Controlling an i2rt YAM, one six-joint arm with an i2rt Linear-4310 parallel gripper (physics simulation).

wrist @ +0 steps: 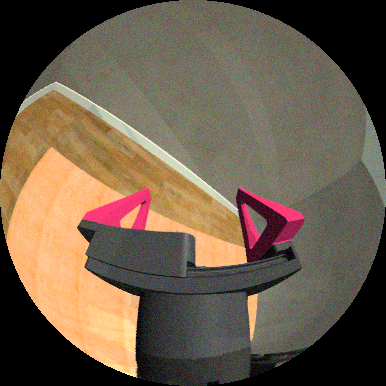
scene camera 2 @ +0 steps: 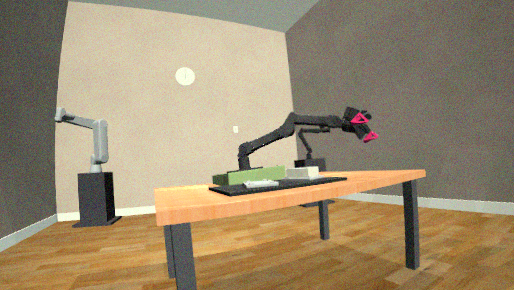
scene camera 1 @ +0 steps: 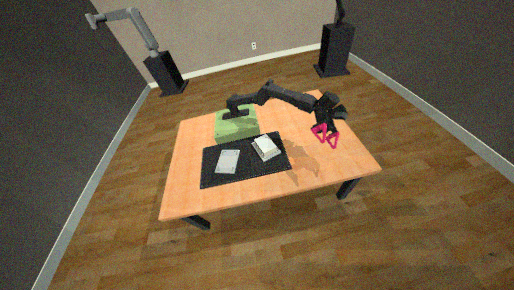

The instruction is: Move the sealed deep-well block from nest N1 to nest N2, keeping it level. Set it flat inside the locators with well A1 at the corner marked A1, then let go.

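Places are measured from the arm's base along level axes (x ahead, y left, z up), in centimetres.
Pixels of known places: gripper, fingertip midpoint: (wrist: 193, 192) (scene camera 2: 372, 129) (scene camera 1: 329, 145); arm's base at its link origin: (scene camera 2: 245, 170) (scene camera 1: 235, 114).
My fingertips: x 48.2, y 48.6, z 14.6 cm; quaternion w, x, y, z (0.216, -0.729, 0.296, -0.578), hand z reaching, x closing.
Note:
For each thing: its top centre in the pictures, then the offset to it from my fingertips. "spot": a spot on its surface instead. Level surfaces: height alone.
- white block at its top centre: (scene camera 2: 301, 167) (scene camera 1: 264, 142) dx -18.1, dy -28.7, dz -14.6 cm
- light nest at a spot on its surface: (scene camera 1: 270, 158) spot: dx -9.8, dy -26.3, dz -19.2 cm
- black mat at its surface level: dz -20.0 cm
- wooden table at its surface level: dz -21.3 cm
The white block (scene camera 1: 266, 143) (scene camera 2: 302, 171) sits on one light nest (scene camera 1: 270, 158), at the right of the black mat in scene camera 1. The other nest (scene camera 1: 227, 161) (scene camera 2: 261, 184) is a flat pale plate with small raised corners, to its left, and bears no block. The nest labels and the A1 mark are too small to read. My gripper (scene camera 1: 328, 145) (scene camera 2: 373, 128) (wrist: 193, 192) is open and empty, high above the table's right part, well to the right of the block. Neither block nor nests show in the wrist view.
The black mat (scene camera 1: 207, 175) (scene camera 2: 230, 191) lies on the wooden table (scene camera 1: 240, 194) (scene camera 2: 190, 205). A green box (scene camera 1: 235, 131) (scene camera 2: 257, 175) stands behind it, at my arm's base. Two other arms stand on dark pedestals (scene camera 1: 166, 72) (scene camera 1: 336, 50) beyond the table.

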